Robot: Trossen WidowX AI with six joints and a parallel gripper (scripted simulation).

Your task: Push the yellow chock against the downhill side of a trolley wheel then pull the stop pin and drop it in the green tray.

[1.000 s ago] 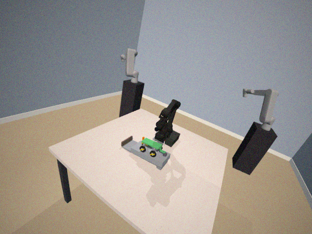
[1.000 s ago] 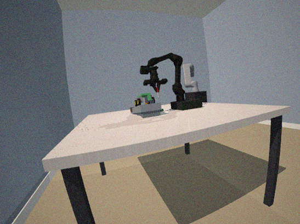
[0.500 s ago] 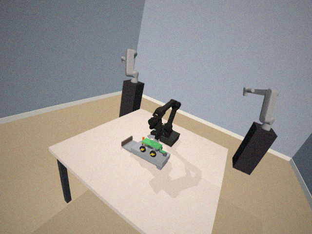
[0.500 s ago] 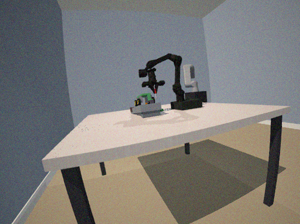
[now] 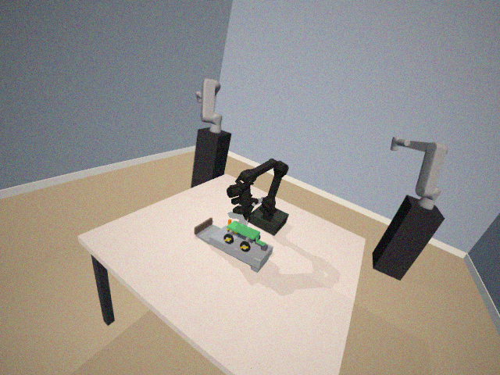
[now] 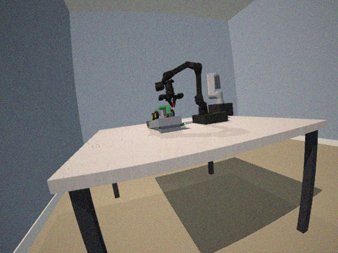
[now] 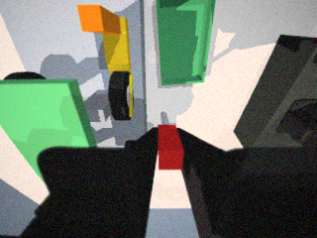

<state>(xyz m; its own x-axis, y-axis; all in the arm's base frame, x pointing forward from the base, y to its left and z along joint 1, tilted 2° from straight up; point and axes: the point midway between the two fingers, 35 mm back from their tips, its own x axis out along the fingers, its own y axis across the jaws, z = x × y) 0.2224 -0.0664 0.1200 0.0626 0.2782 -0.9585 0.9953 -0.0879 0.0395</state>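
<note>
The yellow chock is 5 cm ahead of my gripper tip, 6 cm to the right of it and 6 cm below it. From my gripper tip the other things lie so: red-headed stop pin (right at my gripper tip); then brown end wall (8 cm ahead, 22 cm to the right, 12 cm below); then green trolley (10 cm ahead, 4 cm to the left, 3 cm below).
</note>
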